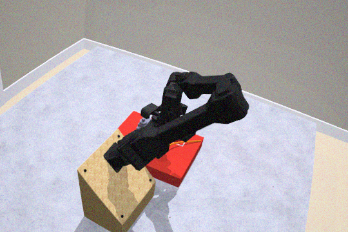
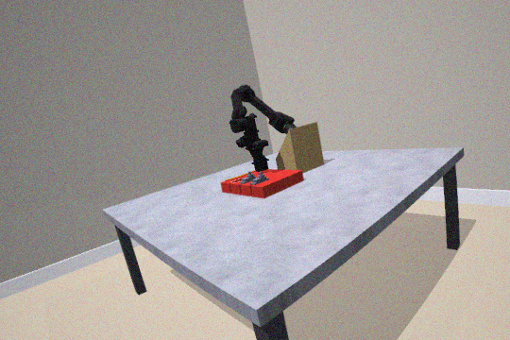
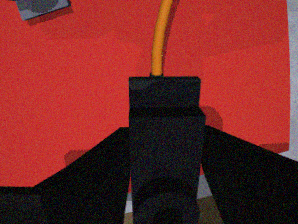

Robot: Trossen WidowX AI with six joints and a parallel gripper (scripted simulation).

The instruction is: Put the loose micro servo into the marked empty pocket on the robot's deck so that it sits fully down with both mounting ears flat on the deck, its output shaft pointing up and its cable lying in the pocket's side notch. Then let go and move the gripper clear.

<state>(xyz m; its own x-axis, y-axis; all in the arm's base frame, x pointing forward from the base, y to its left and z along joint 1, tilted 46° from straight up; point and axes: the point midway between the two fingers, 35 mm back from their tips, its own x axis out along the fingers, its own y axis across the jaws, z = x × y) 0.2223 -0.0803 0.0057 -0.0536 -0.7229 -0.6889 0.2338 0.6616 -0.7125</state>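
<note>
My gripper tip is 50 mm to the right of the red deck and 80 mm above it.
</note>
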